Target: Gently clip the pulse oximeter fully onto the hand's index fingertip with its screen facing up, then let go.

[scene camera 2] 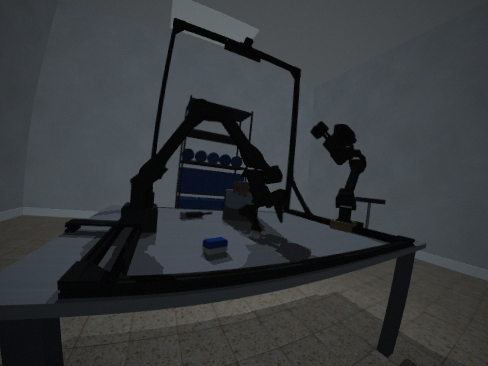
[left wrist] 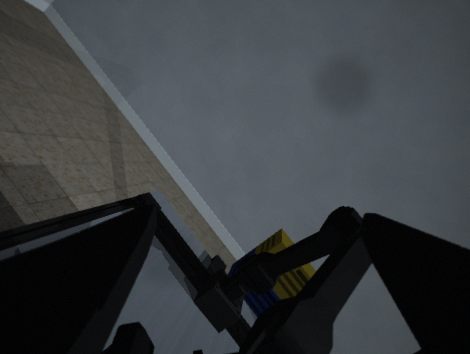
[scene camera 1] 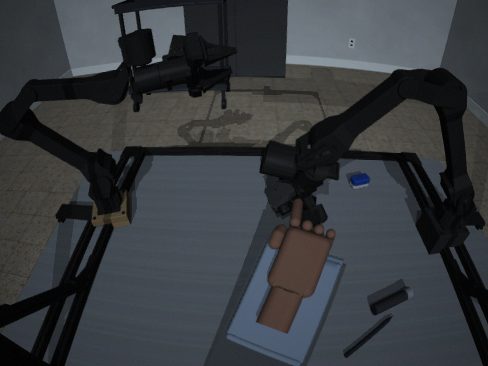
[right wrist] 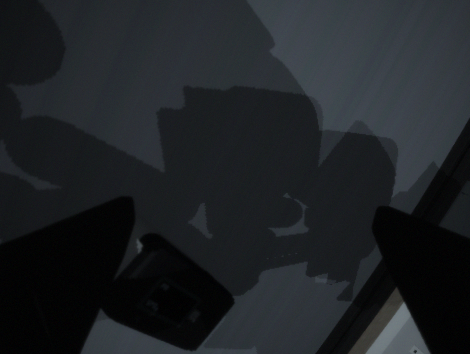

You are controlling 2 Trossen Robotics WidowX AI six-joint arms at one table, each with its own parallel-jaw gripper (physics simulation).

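A brown model hand (scene camera 1: 297, 265) (scene camera 2: 241, 188) lies on a pale blue pad (scene camera 1: 324, 316), with its index finger (scene camera 1: 298, 212) stretched toward the far side. The black pulse oximeter (right wrist: 167, 291) lies on the table with its screen up. My right gripper (scene camera 1: 298, 212) (scene camera 2: 266, 205) is open, low over the table around the index fingertip, and grips nothing. My left gripper (scene camera 1: 224, 65) (scene camera 2: 319, 131) is open and empty, raised high off to the side.
A blue and white block (scene camera 1: 359, 180) (scene camera 2: 215, 245) lies at the far right of the table. A dark roll (scene camera 1: 389, 297) and a black pen (scene camera 1: 367, 335) lie right of the pad. A black frame (scene camera 1: 206, 150) rims the table.
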